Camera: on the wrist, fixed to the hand. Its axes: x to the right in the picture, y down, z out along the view.
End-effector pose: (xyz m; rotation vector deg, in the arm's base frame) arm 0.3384 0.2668 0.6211 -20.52 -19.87 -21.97
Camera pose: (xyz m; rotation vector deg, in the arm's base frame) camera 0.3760 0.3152 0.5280 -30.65 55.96 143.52
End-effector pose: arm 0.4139 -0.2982 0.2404 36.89 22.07 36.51
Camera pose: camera 0.3280 -0.2273 0.2439 -11.24 25.85 -139.98
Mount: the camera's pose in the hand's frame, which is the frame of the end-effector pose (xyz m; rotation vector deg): -0.0181 0.0829 -0.0723 10.75 -30.88 -176.35
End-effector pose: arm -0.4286 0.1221 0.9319 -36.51 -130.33 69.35
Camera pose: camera -0.3562 0.1977 0.8936 137.46 -37.70 -21.94
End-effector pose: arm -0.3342 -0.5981 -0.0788 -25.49 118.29 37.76
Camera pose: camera -0.4163 -0.5750 -0.0070 -107.56 -33.52 -65.83
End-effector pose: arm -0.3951 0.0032 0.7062 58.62 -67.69 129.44
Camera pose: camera -0.4656 0.0155 0.6207 72.42 47.40 -28.82
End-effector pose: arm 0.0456 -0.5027 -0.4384 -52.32 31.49 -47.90
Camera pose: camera 0.0151 -0.4928 -0.5452 41.27 86.60 107.75
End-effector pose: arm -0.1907 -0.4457 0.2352 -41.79 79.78 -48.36
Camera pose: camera -0.2563 -0.3832 0.1703 98.24 69.12 94.49
